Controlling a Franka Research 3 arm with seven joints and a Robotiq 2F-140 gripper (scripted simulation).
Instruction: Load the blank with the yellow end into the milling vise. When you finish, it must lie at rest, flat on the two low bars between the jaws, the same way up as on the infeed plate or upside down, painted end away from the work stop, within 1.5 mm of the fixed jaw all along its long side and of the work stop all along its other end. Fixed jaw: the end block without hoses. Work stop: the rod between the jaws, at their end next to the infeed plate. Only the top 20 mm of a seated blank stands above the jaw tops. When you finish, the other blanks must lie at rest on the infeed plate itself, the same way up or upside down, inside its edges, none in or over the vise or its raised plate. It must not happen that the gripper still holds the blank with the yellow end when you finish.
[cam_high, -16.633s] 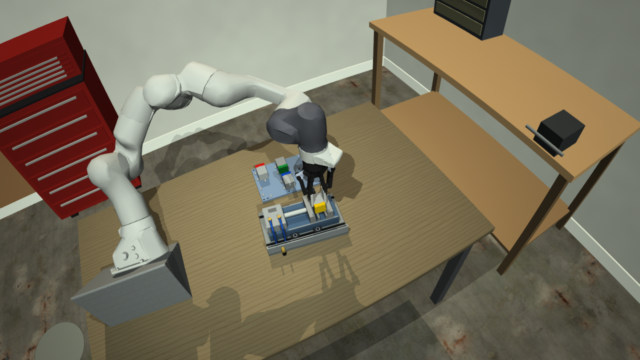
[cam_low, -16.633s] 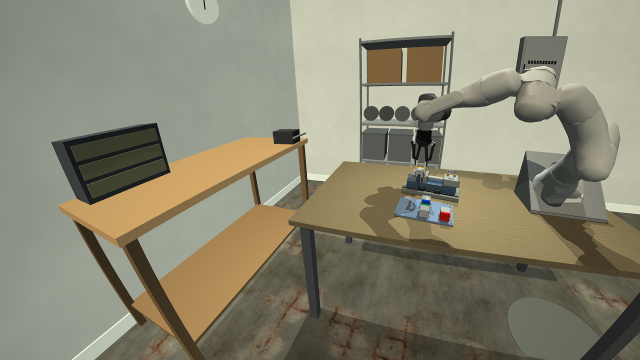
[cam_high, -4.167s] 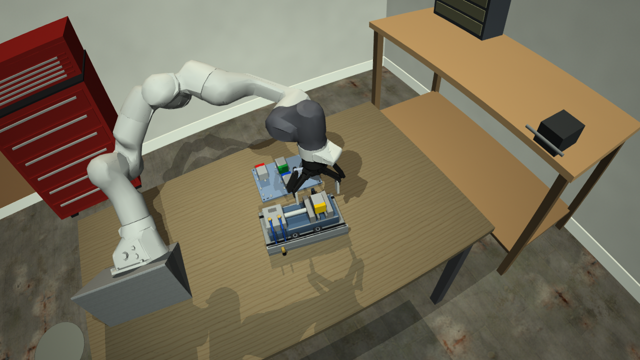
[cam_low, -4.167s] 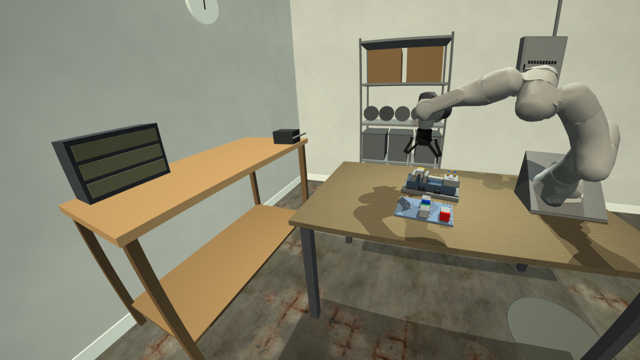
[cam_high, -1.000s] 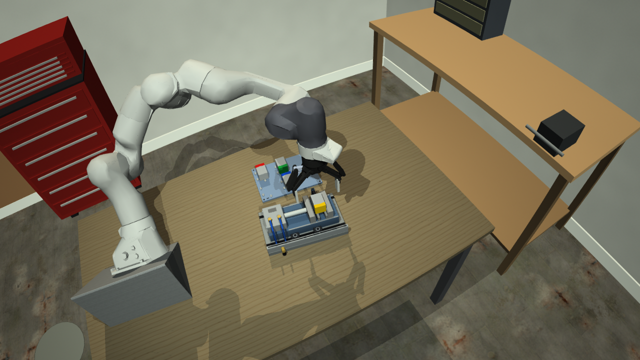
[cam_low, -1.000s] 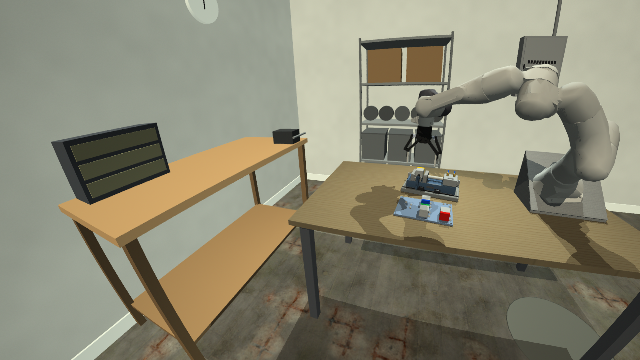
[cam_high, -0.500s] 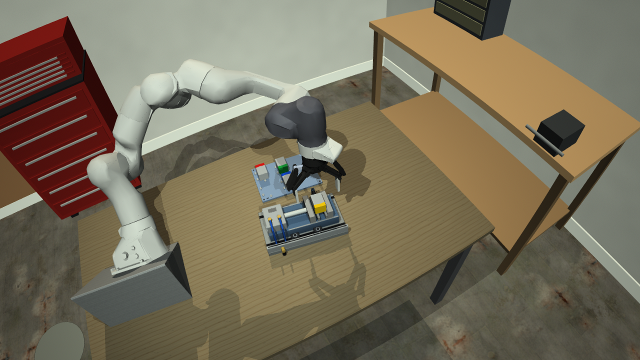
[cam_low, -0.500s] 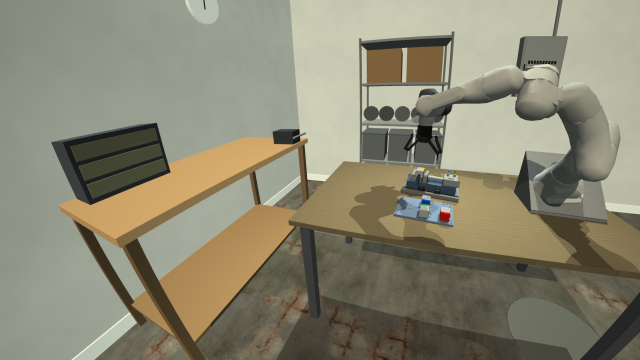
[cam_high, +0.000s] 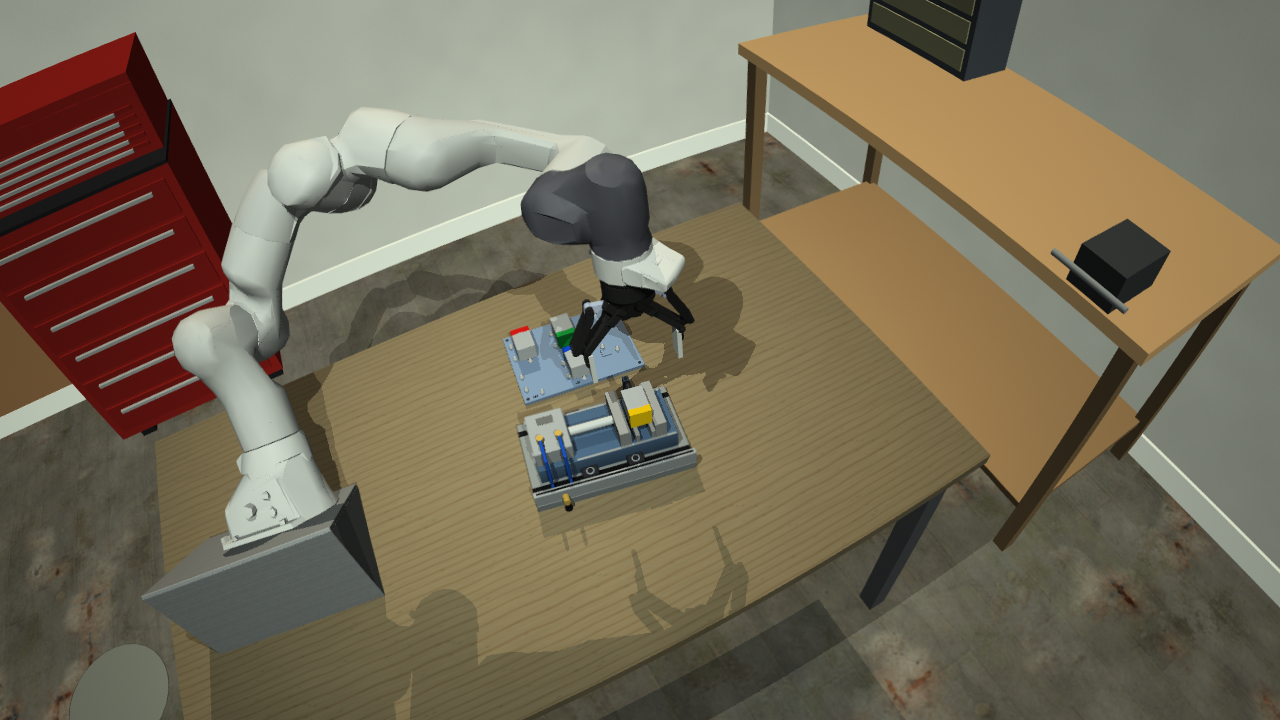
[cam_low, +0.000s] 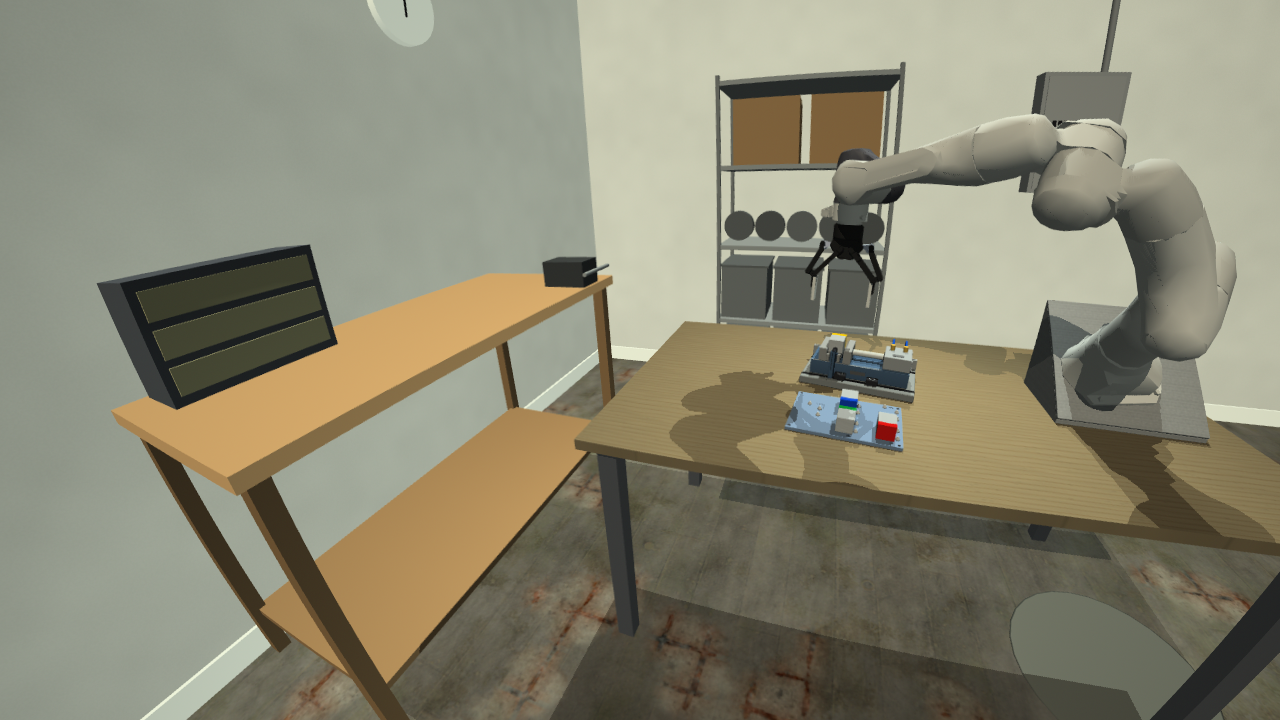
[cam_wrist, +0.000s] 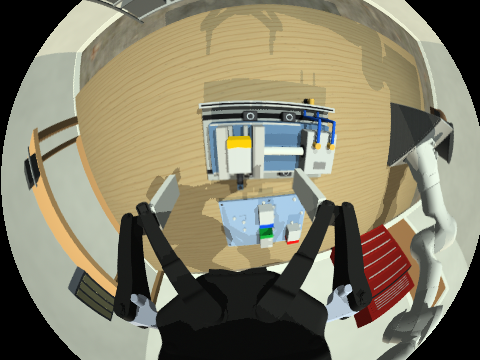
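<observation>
Right now the work stop is 5 cm to the left of my hand and 13 cm below it. From my hand the other things lie so: fixed jaw (2 cm ahead, 15 cm below); vise (8 cm behind, 1 cm to the left, 18 cm below); hosed end block (17 cm behind, 2 cm to the left, 15 cm below).
</observation>
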